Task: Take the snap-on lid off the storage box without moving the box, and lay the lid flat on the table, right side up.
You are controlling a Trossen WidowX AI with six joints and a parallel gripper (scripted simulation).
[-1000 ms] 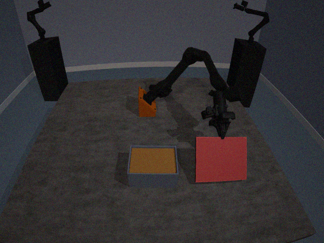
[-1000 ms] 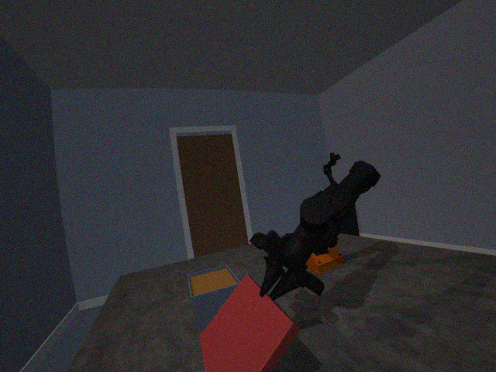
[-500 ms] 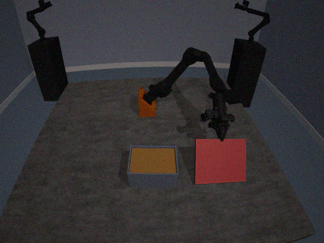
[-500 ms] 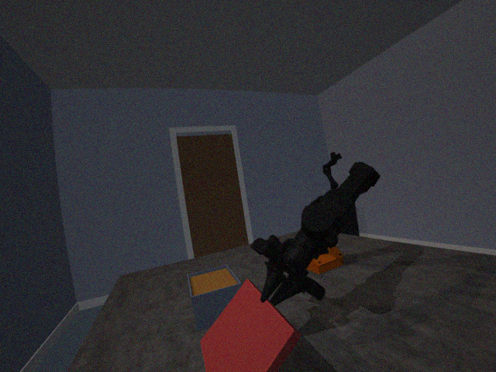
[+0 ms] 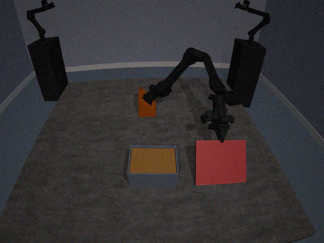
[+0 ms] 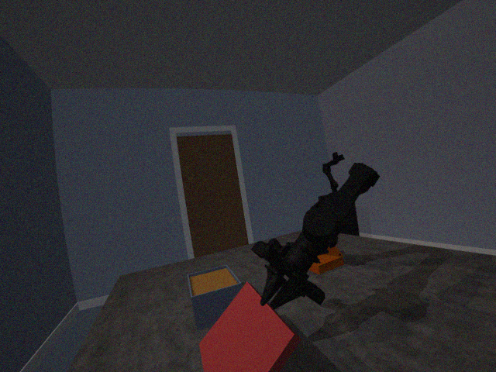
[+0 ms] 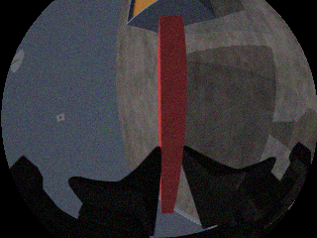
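My gripper tip is 7 cm short of the red lid and 5 cm above it. The rest, counted from my gripper tip: blue-grey storage box (8 cm ahead, 29 cm to the right, 7 cm below).
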